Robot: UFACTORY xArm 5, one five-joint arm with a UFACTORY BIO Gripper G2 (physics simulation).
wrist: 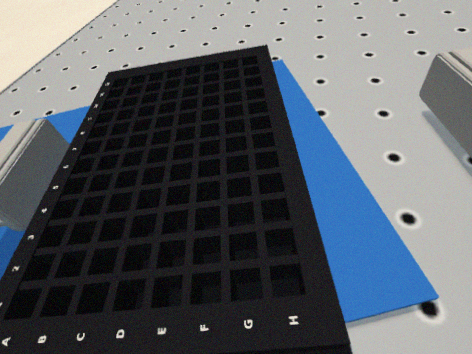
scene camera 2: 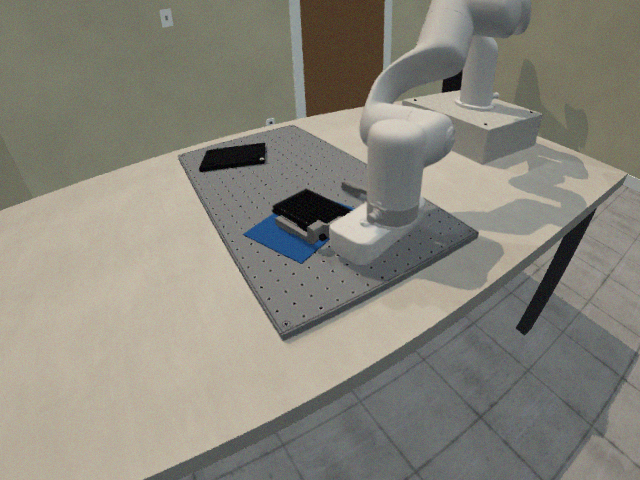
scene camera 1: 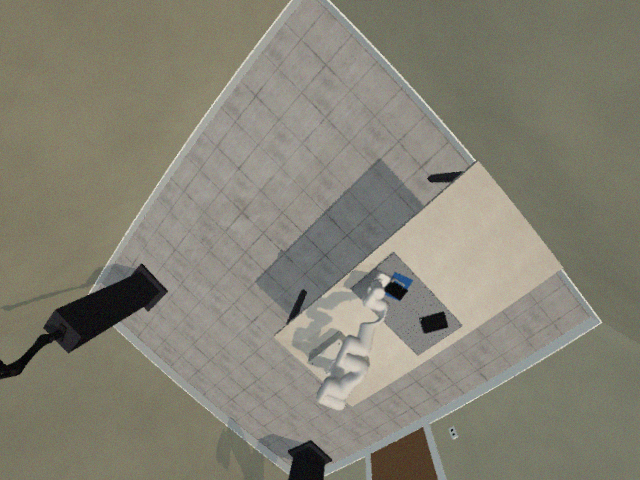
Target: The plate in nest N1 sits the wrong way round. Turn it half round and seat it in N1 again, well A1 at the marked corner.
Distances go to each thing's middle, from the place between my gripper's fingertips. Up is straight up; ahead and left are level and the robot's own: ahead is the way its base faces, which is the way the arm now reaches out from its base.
Scene:
The black well plate (scene camera 2: 306, 207) is 10 mm ahead of my hand and 30 mm to the left of it. Round my hand: flat blue square (scene camera 2: 267, 233) (40 mm ahead, 40 mm to the left, 10 mm below); then black nest (scene camera 2: 238, 156) (70 mm ahead, 320 mm to the right, 10 mm below).

